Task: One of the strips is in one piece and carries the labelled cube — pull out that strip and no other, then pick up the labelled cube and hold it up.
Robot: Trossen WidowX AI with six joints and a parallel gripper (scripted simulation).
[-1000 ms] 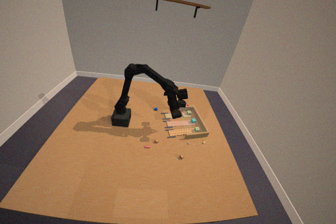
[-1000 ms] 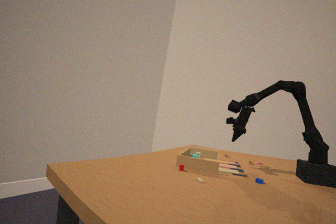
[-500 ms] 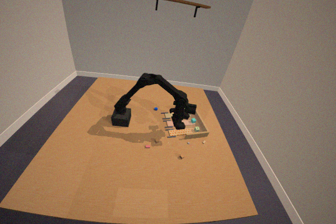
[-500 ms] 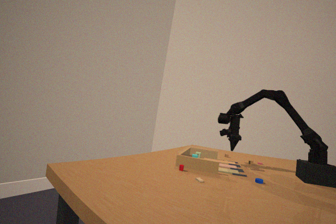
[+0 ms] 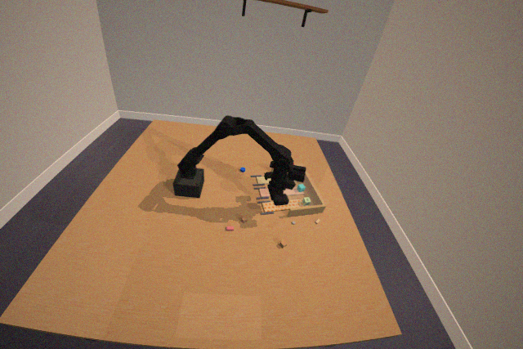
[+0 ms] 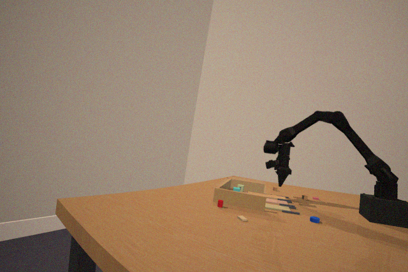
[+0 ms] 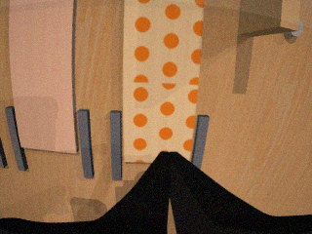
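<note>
Right now the pink piece is 180 mm behind my gripper tip, 140 mm to the right of it and 50 mm below it. Round my gripper tip: blue disc 260 mm to the left, 150 mm behind, 50 mm below; red cylinder 340 mm to the left, 160 mm ahead, 50 mm below.
</note>
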